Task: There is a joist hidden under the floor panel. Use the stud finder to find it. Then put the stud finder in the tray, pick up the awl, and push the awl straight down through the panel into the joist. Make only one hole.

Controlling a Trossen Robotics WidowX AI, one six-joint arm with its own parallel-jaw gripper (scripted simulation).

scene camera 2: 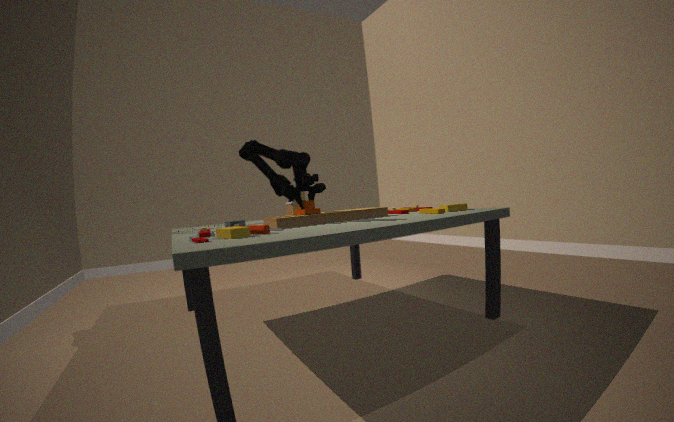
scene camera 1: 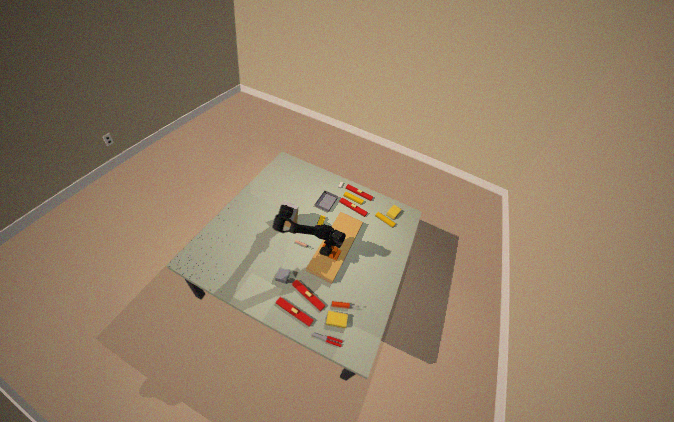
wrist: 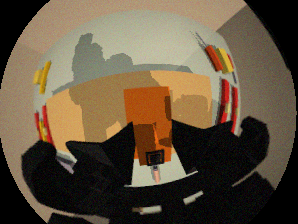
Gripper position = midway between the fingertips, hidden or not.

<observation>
In view: my gripper (scene camera 2: 307, 208) and an orange stud finder (wrist: 149, 109).
My gripper shows as well in the wrist view (wrist: 149, 121).
</observation>
